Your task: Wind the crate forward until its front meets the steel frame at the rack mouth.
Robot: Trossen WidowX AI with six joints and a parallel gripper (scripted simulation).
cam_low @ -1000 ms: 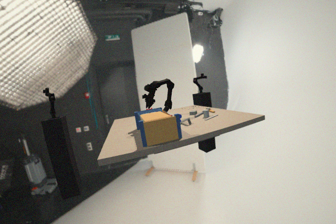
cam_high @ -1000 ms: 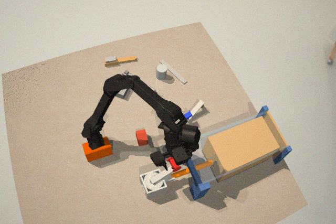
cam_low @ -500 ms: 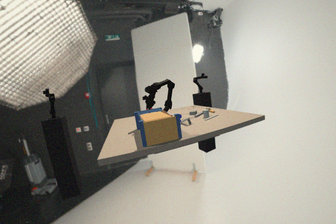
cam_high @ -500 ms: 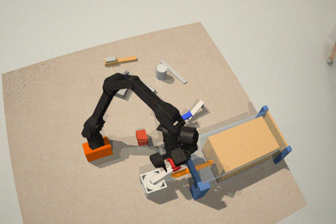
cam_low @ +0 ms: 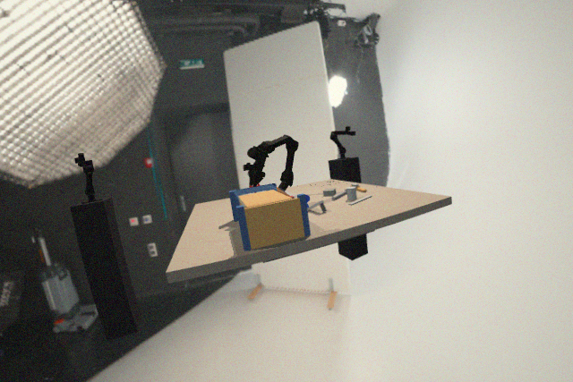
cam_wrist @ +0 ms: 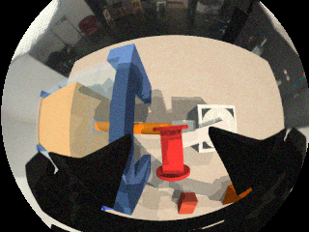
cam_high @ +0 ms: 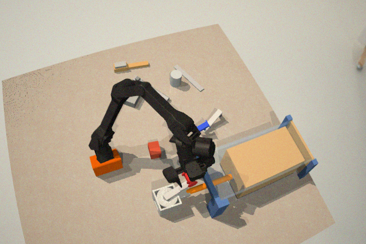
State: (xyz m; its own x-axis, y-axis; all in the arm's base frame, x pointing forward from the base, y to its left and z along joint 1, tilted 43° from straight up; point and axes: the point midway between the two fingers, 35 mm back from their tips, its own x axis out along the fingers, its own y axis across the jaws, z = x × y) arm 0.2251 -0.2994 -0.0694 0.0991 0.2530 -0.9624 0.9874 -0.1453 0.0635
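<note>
Right now my gripper tip is 20 mm to the right of the red knob and 20 mm above it. Also, from my gripper tip: hand winch: 120 mm below, 120 mm behind; blue steel frame: 60 mm ahead, 50 mm below, 10 mm to the right; red-knobbed winch handle: 50 mm below, 40 mm behind, 20 mm to the left.
</note>
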